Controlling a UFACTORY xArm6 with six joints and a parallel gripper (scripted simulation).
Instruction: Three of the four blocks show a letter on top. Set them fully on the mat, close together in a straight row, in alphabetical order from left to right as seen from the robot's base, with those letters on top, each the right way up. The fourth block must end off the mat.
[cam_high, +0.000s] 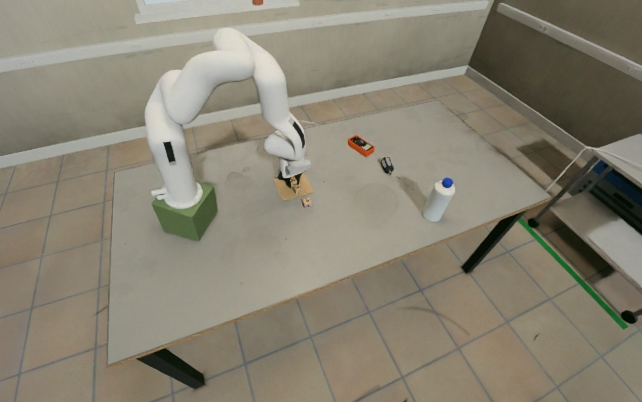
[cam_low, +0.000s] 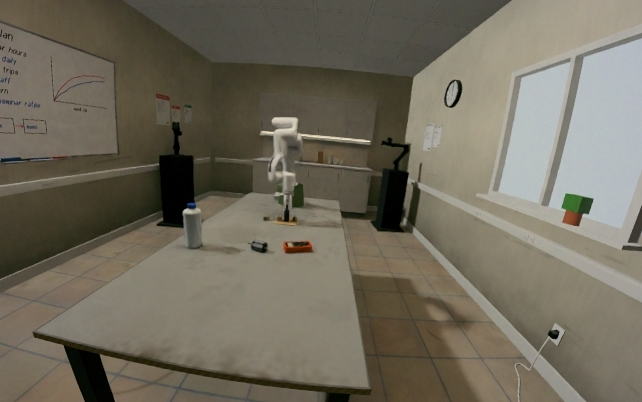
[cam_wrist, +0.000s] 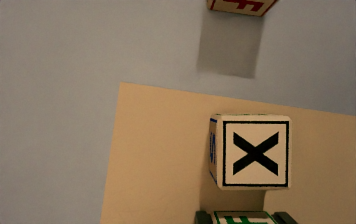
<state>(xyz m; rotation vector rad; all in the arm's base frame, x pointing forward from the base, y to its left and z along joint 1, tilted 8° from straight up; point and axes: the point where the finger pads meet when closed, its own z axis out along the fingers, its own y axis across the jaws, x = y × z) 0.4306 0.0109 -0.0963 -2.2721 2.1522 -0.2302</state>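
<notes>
Now: the tan mat 20 mm below my hand. From my hand the other things lie so: white bottle (450 mm ahead, 390 mm to the right, 70 mm above); then orange meter (410 mm ahead, 90 mm to the left, 10 mm below); then small black object (430 mm ahead, 100 mm to the right).
</notes>
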